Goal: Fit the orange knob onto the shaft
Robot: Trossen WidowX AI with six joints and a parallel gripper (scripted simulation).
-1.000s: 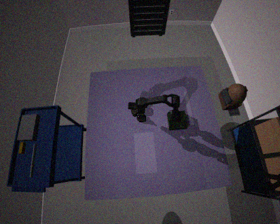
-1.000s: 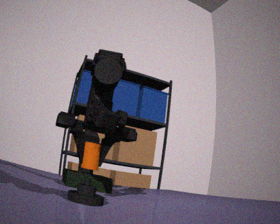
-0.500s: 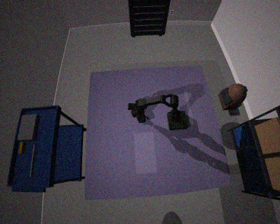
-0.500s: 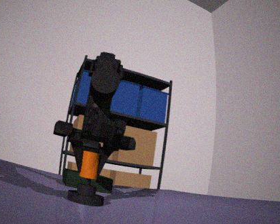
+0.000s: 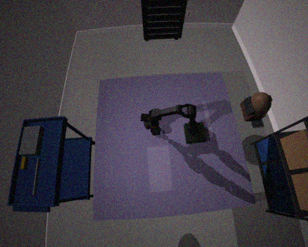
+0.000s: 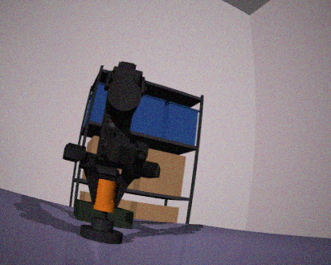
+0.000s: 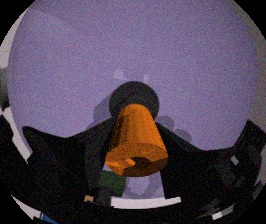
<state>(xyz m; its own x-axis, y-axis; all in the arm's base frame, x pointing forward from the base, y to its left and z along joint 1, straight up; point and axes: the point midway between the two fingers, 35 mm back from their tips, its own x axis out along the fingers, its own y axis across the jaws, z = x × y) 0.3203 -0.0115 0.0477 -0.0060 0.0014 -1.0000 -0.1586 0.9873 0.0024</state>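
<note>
My gripper tip is now 20 mm below the orange knob. Round my gripper tip: dark pedestal 40 mm below.
</note>
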